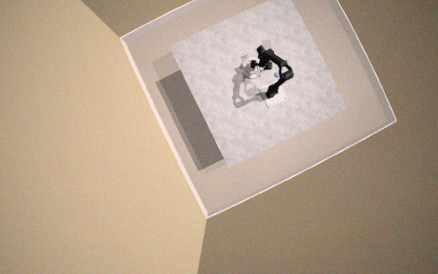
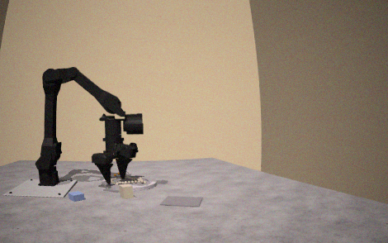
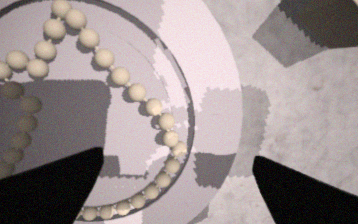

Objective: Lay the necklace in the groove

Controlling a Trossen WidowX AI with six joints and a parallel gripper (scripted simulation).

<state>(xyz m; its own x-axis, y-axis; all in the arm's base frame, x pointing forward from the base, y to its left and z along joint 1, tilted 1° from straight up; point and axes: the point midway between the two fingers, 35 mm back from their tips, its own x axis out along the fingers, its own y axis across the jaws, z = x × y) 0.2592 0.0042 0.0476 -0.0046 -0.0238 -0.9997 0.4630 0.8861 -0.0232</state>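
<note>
The round bead board is 50 mm to the left of my gripper tip, 40 mm ahead of it and 10 mm below it. The rest, counted from my gripper tip: flat grey plate: 190 mm ahead, 180 mm to the right, 20 mm below; then cream cube: 120 mm to the right, 40 mm ahead; then blue block: 150 mm to the right, 110 mm behind, 10 mm below.
</note>
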